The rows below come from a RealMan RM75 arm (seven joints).
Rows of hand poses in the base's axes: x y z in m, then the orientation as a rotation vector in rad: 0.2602 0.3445 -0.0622 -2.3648 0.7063 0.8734; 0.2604 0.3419 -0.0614 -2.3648 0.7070 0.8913; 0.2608 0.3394 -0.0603 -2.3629 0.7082 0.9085; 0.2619 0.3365 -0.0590 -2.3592 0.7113 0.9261; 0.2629 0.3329 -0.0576 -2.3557 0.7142 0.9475; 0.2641 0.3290 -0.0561 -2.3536 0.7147 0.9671; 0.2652 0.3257 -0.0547 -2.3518 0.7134 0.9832; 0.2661 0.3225 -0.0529 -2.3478 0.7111 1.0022; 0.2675 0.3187 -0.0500 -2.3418 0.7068 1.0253; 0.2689 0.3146 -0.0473 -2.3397 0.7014 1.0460; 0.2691 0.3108 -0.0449 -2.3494 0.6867 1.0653; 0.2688 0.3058 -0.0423 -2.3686 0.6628 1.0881; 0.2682 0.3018 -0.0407 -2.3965 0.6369 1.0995; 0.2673 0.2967 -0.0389 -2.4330 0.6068 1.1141; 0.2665 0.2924 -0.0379 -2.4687 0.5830 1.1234; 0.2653 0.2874 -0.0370 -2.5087 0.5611 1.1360; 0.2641 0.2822 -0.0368 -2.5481 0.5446 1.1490; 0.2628 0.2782 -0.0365 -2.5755 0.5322 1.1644; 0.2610 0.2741 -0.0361 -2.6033 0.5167 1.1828; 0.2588 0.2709 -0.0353 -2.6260 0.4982 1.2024; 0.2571 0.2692 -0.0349 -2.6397 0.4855 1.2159; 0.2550 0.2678 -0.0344 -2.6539 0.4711 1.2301; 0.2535 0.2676 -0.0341 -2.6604 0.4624 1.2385; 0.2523 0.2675 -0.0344 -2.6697 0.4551 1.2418
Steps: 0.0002 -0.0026 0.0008 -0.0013 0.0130 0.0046; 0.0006 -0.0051 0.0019 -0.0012 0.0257 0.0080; 0.0017 -0.0080 0.0032 -0.0005 0.0392 0.0096; 0.0027 -0.0116 0.0046 -0.0003 0.0554 0.0126; 0.0039 -0.0155 0.0061 -0.0003 0.0697 0.0170; 0.0050 -0.0188 0.0075 0.0005 0.0810 0.0216; 0.0059 -0.0220 0.0093 0.0033 0.0942 0.0267; 0.0073 -0.0258 0.0122 0.0081 0.1100 0.0334; 0.0087 -0.0299 0.0149 0.0101 0.1237 0.0416; 0.0089 -0.0337 0.0173 0.0062 0.1333 0.0597; 0.0086 -0.0387 0.0199 -0.0025 0.1425 0.0880; 0.0080 -0.0427 0.0215 -0.0168 0.1428 0.1175; 0.0071 -0.0478 0.0233 -0.0376 0.1439 0.1537; 0.0063 -0.0521 0.0243 -0.0600 0.1430 0.1843; 0.0051 -0.0571 0.0252 -0.0876 0.1448 0.2161; 0.0039 -0.0623 0.0254 -0.1171 0.1482 0.2444; 0.0026 -0.0663 0.0257 -0.1382 0.1549 0.2662; 0.0008 -0.0704 0.0261 -0.1592 0.1630 0.2906; -0.0014 -0.0736 0.0269 -0.1751 0.1715 0.3149; -0.0031 -0.0753 0.0273 -0.1846 0.1775 0.3308; -0.0052 -0.0767 0.0278 -0.1941 0.1835 0.3479; -0.0067 -0.0769 0.0281 -0.1981 0.1872 0.3574; -0.0079 -0.0770 0.0278 -0.2043 0.1875 0.3658
